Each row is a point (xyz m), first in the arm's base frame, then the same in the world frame.
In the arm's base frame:
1: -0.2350 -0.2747 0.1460
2: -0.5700 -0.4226 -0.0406
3: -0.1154 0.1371 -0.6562
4: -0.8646 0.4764 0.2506
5: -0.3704 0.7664 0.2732
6: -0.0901 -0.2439 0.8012
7: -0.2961 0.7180 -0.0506
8: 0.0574 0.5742 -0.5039
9: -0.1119 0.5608 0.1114
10: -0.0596 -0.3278 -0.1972
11: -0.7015 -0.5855 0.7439
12: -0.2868 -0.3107 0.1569
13: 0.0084 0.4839 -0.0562
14: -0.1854 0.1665 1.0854
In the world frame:
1: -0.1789 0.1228 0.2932
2: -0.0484 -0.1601 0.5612
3: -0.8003 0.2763 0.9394
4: 0.3578 0.6719 0.9111
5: -0.0016 1.0749 0.7180
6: 0.1432 0.3964 -0.2290
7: -0.2703 0.9483 0.8745
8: -0.8336 0.7685 0.9120
9: -0.3010 0.9055 0.5880
10: -0.5364 0.0128 0.4001
11: 0.5683 -0.0957 0.0371
12: -0.1324 0.0796 0.3020
13: -0.5013 0.8146 0.5983
14: 0.3987 0.8345 -0.1962

